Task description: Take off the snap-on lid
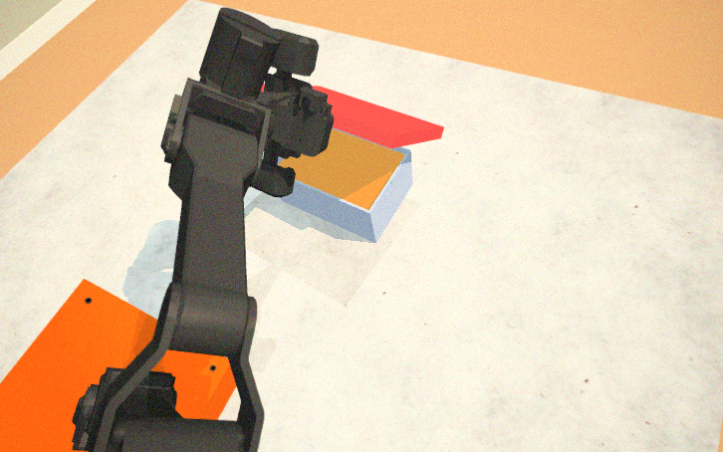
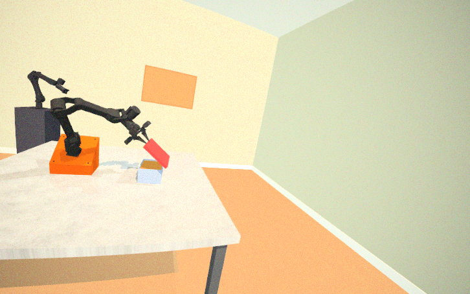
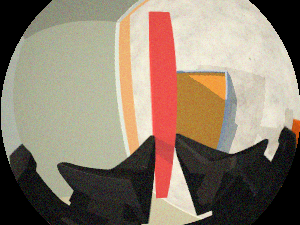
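My gripper tip is 6 cm short of the red lid and 5 cm above it. Round my gripper tip: storage box: 3 cm ahead, 2 cm to the left, 19 cm below.
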